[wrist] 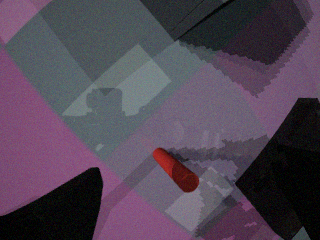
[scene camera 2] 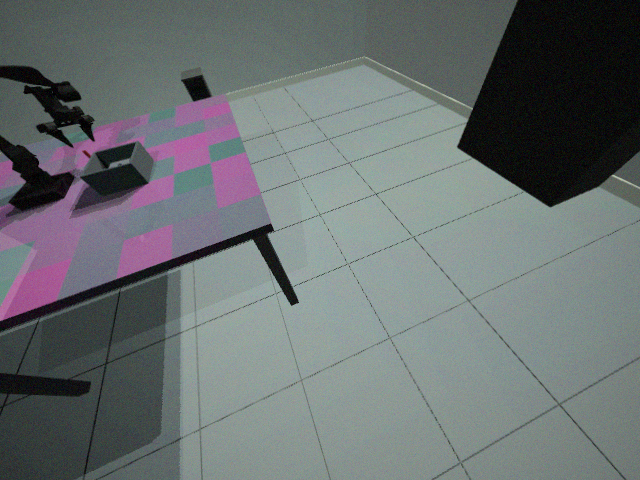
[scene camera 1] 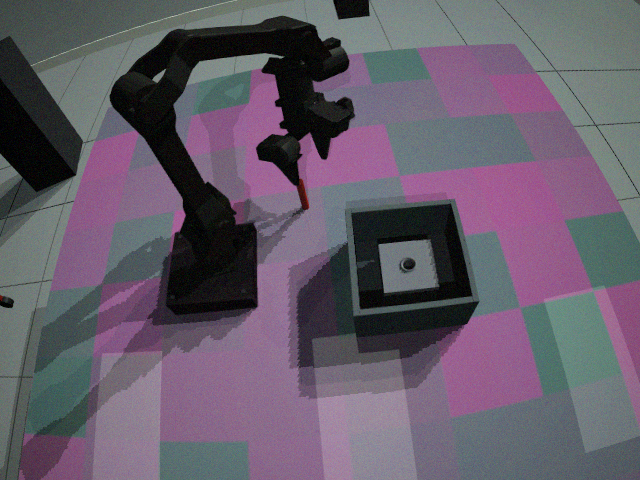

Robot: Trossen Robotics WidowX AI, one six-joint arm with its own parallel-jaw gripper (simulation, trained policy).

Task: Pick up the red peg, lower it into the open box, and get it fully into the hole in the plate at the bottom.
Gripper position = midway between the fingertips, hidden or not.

Observation:
I see my gripper (scene camera 1: 310,171), a red peg (wrist: 188,182), a dark box (scene camera 1: 457,297) and a light grey plate (scene camera 1: 408,274).
The dark box is seen too in scene camera 2 (scene camera 2: 96,173). My gripper is seen too in the wrist view (wrist: 187,166) and in scene camera 2 (scene camera 2: 83,144). The wrist view does not show the light grey plate: it is out of frame.

